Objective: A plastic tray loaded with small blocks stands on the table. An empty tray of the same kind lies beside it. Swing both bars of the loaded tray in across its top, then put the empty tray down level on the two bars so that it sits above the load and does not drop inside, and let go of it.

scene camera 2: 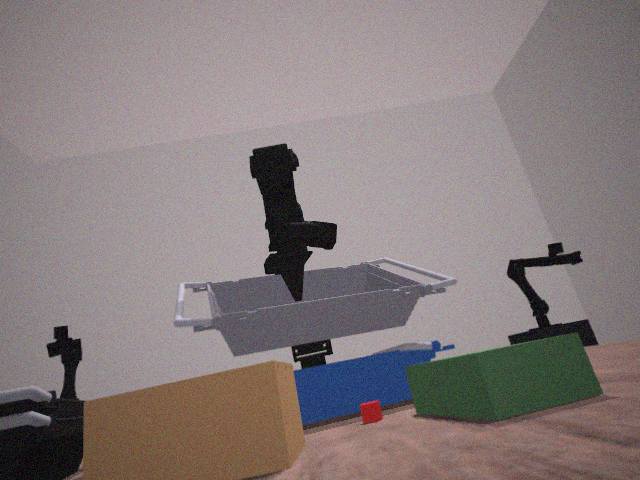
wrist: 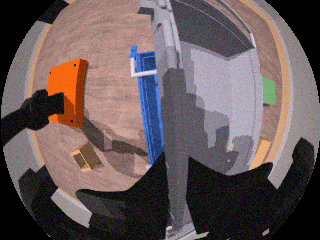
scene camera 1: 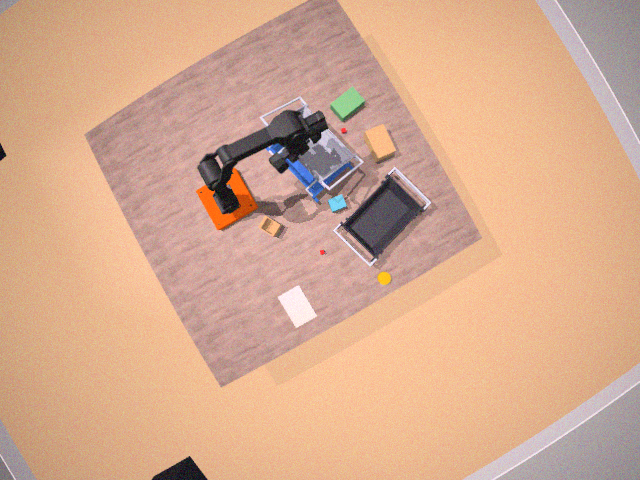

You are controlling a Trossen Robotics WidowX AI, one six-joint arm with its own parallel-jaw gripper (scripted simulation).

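Note:
You'd find the gripper in the pictures, and the wrist view has the gripper in it too. The pictures also show a green block and a tan block, plus a grey tray and a white slab.

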